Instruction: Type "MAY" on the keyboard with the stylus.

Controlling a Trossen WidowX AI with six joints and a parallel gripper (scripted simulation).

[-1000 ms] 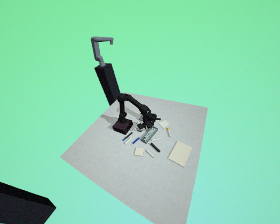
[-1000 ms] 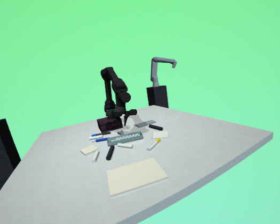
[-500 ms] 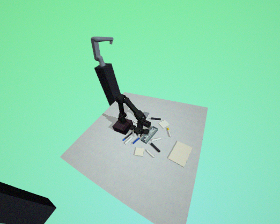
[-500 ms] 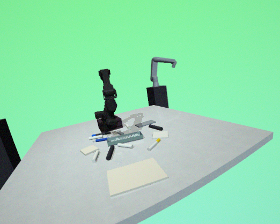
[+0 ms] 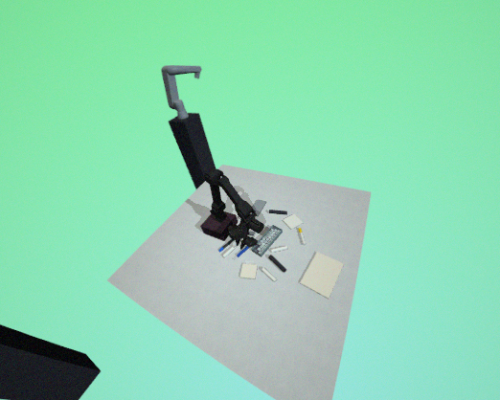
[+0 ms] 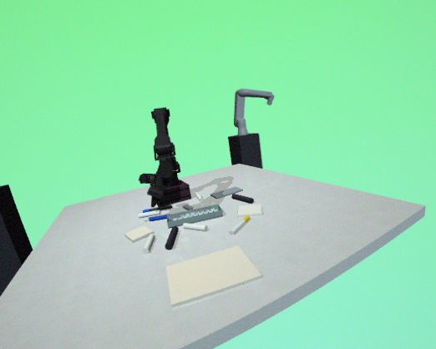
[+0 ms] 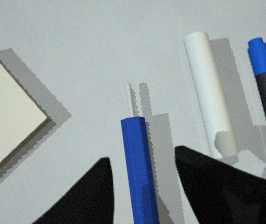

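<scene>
Now: the blue stylus 20 mm to the right of my gripper tip and 60 mm below it. Also, from my gripper tip: grey plate (80 mm behind, 380 mm to the left, 60 mm below); then yellow-tipped pen (280 mm ahead, 260 mm to the left, 60 mm below).
</scene>
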